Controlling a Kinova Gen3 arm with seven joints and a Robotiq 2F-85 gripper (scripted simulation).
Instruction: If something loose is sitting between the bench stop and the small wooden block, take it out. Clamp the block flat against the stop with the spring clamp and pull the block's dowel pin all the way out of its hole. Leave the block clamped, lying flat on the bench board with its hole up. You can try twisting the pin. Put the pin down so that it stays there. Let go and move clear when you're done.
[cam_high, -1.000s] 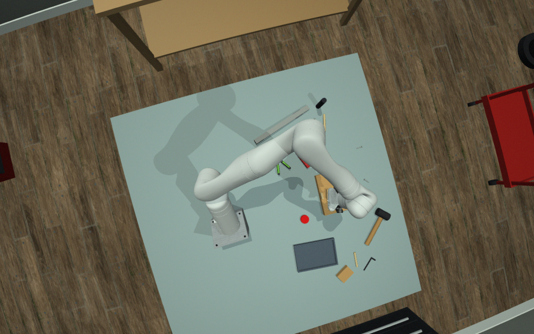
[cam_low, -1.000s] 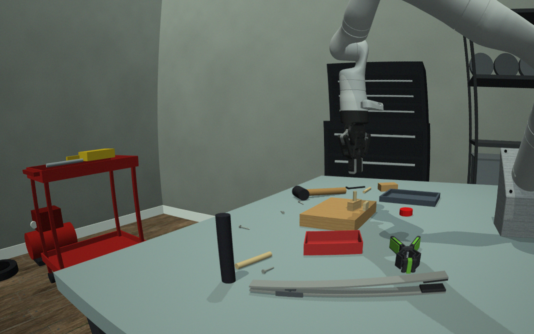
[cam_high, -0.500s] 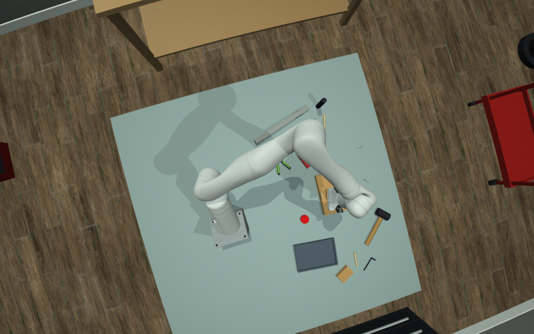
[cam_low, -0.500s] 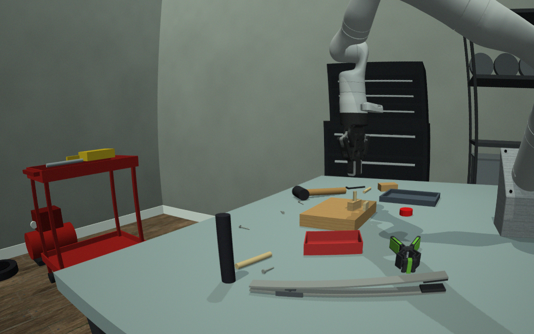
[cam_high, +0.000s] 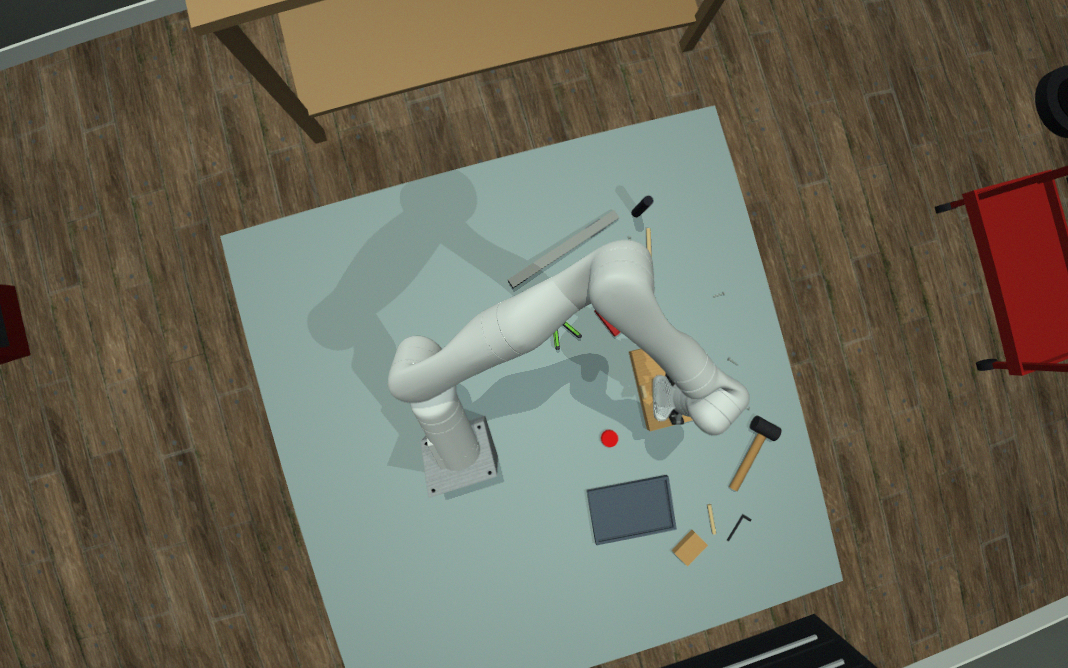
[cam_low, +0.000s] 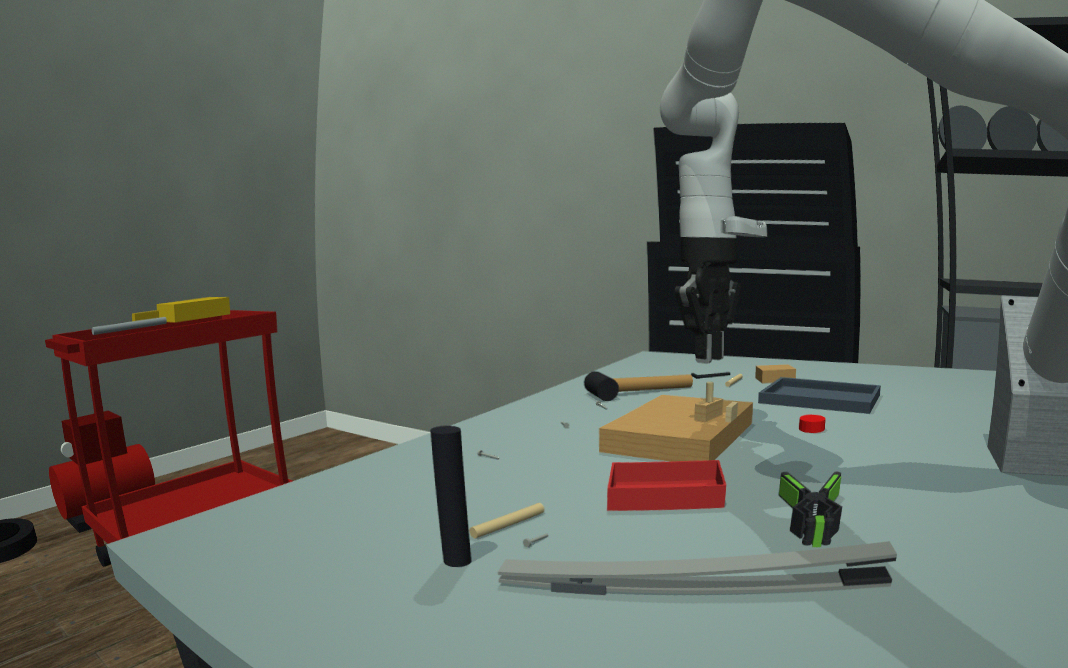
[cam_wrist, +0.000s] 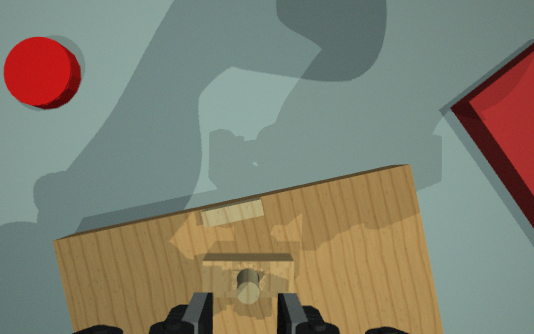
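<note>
Right now my hand is 7 cm above the dowel pin. Also, from my hand: red puck 14 cm behind, 9 cm to the right, 11 cm below; then small wooden block 8 cm below; then wooden bench board 3 cm ahead, 10 cm below.
</note>
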